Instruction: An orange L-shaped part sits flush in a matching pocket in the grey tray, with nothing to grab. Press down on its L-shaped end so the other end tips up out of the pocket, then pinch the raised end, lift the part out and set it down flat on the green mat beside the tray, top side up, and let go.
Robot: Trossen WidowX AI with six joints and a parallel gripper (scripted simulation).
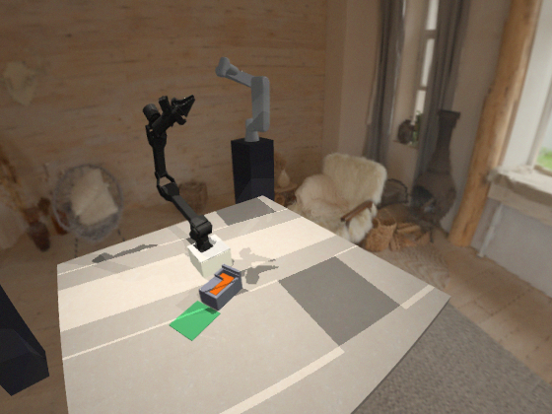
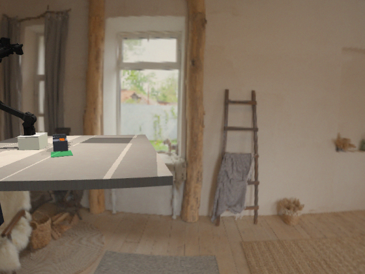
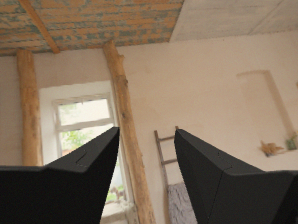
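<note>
Right now my gripper tip is 670 mm above the orange L-shaped part, 300 mm short of it and 140 mm to the left of it. Round my gripper tip: green mat (730 mm below, 340 mm ahead, 300 mm to the right).
</note>
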